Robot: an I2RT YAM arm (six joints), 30 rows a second.
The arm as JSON. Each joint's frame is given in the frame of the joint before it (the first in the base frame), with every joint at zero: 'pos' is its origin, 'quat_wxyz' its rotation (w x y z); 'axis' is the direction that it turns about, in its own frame. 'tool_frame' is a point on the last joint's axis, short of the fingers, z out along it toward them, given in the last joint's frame.
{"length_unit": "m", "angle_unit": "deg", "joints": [
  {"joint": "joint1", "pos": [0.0, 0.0, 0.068], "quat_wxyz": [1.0, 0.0, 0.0, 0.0], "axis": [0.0, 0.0, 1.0]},
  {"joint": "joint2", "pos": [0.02, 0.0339, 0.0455], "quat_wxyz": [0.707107, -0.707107, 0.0, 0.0], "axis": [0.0, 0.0, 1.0]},
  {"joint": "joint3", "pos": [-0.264, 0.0, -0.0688], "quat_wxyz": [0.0, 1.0, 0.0, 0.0], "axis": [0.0, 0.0, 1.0]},
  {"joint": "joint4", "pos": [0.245, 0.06, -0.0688], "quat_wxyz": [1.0, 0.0, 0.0, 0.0], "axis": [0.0, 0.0, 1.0]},
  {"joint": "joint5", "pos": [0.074, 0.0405, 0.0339], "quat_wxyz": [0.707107, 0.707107, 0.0, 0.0], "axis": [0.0, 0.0, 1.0]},
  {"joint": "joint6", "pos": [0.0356, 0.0, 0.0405], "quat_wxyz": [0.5, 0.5, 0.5, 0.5], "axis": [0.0, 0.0, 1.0]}
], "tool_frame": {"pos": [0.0, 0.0, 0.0], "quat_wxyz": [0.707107, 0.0, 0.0, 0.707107]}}
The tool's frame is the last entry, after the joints.
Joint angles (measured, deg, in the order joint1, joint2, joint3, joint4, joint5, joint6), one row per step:
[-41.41 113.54 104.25 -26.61 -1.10 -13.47]
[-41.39 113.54 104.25 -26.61 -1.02 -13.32]
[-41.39 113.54 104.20 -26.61 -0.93 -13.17]
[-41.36 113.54 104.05 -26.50 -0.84 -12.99]
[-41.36 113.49 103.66 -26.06 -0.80 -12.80]
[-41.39 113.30 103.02 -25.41 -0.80 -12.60]
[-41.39 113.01 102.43 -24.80 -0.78 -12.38]
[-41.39 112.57 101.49 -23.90 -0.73 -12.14]
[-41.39 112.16 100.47 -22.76 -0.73 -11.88]
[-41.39 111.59 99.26 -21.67 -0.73 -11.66]
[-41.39 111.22 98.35 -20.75 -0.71 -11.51]
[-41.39 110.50 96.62 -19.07 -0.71 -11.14]
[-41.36 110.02 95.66 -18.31 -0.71 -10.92]
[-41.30 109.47 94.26 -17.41 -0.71 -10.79]
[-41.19 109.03 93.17 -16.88 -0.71 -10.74]
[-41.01 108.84 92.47 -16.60 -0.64 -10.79]
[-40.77 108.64 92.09 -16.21 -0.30 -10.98]
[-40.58 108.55 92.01 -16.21 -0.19 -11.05]
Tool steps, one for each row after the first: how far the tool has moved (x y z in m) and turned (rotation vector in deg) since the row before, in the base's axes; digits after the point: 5 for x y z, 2 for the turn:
[0.00008 0.00008 0.00000 0.06 -0.05 -0.13]
[-0.00007 -0.00002 -0.00030 0.09 -0.01 -0.16]
[0.00013 0.00014 -0.00072 0.10 -0.03 -0.15]
[-0.00001 -0.00002 -0.00125 0.03 -0.16 -0.14]
[-0.00050 0.00012 -0.00132 -0.01 -0.26 -0.15]
[-0.00061 0.00052 -0.00031 -0.08 -0.34 -0.14]
[-0.00101 0.00085 -0.00079 -0.14 -0.41 -0.18]
[-0.00079 0.00070 -0.00113 -0.19 -0.54 -0.15]
[-0.00140 0.00123 -0.00113 -0.16 -0.46 -0.12]
[-0.00086 0.00074 -0.00115 -0.16 -0.36 -0.10]
[-0.00178 0.00156 -0.00219 -0.21 -0.70 -0.20]
[-0.00119 0.00137 -0.00090 -0.04 -0.33 -0.09]
[-0.00149 0.00194 -0.00280 0.05 -0.11 -0.01]
[-0.00103 0.00205 -0.00238 0.11 0.06 0.08]
[0.00003 0.00179 -0.00233 0.09 0.23 0.15]
[0.00057 0.00171 -0.00016 -0.40 0.07 0.06]
[0.00064 0.00132 0.00019 -0.10 0.07 0.14]

